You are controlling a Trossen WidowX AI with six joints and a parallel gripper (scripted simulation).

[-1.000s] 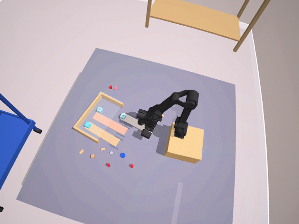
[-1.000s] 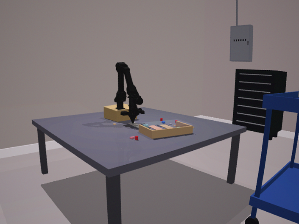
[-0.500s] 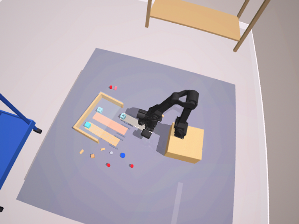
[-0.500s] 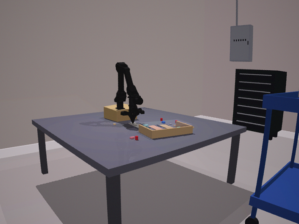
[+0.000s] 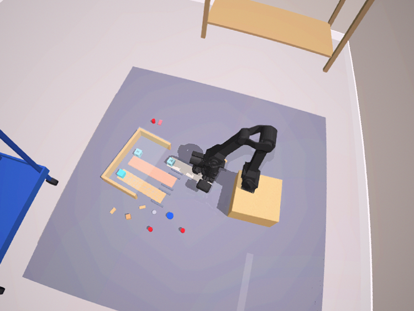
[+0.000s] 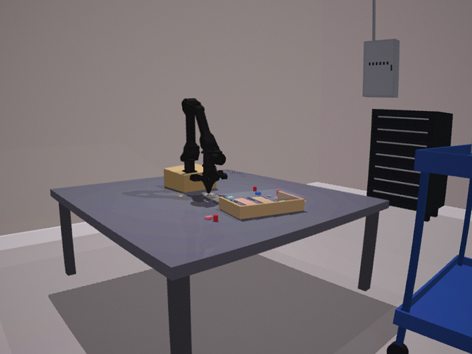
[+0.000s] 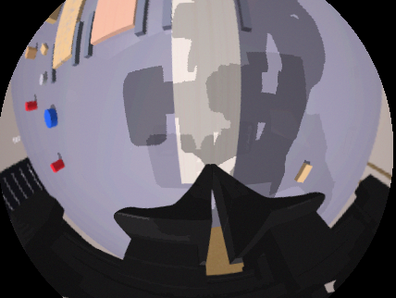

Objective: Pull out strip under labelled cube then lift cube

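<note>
My gripper tip is now 100 mm short of the white strip, 10 mm to the left of it and 10 mm above it. From my gripper tip the other things lie so: blue disc 100 mm ahead, 240 mm to the left.
</note>
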